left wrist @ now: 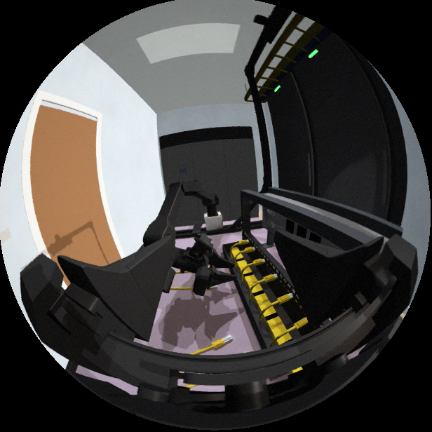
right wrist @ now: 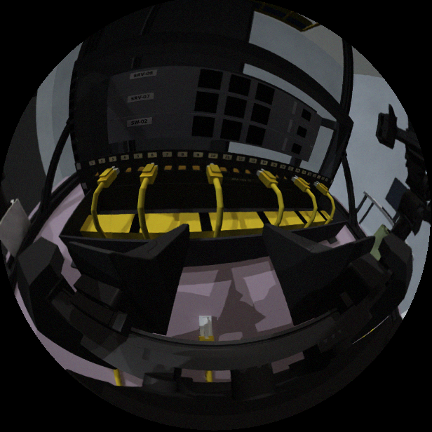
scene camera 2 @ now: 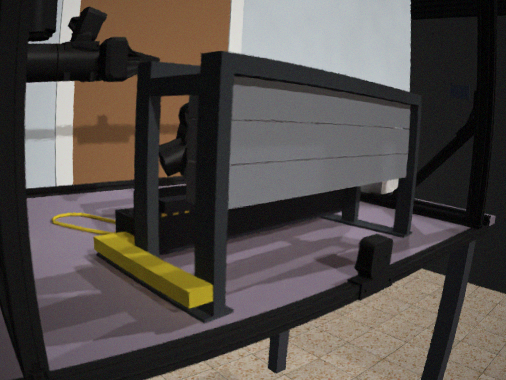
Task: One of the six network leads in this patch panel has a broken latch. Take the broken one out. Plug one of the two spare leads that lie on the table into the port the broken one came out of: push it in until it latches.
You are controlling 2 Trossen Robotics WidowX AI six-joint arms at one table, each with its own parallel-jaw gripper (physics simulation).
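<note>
The black patch panel [scene camera 2: 175,236] [right wrist: 175,195] carries six yellow leads, with plugs such as one at the left [right wrist: 108,176], one near the middle [right wrist: 214,172] and one nearest the left wrist camera [left wrist: 298,325]. I cannot tell which latch is broken. A spare lead's plug [left wrist: 220,343] lies on the table; a clear-tipped plug [right wrist: 205,327] lies below my right fingers. A yellow cable loop [scene camera 2: 65,216] lies left of the panel. My left gripper [scene camera 2: 151,60] [left wrist: 224,239] is open and empty, above the panel's left end. My right gripper [left wrist: 234,271] [right wrist: 226,229] is open and empty before the panel.
A dark rack frame [scene camera 2: 212,175] with grey back plates [scene camera 2: 320,140] stands over the panel. A yellow bar [scene camera 2: 152,270] lies along the frame's left foot. A black box-shaped part [scene camera 2: 374,255] sits on the table's front edge. A white block [left wrist: 213,220] shows beyond the right arm.
</note>
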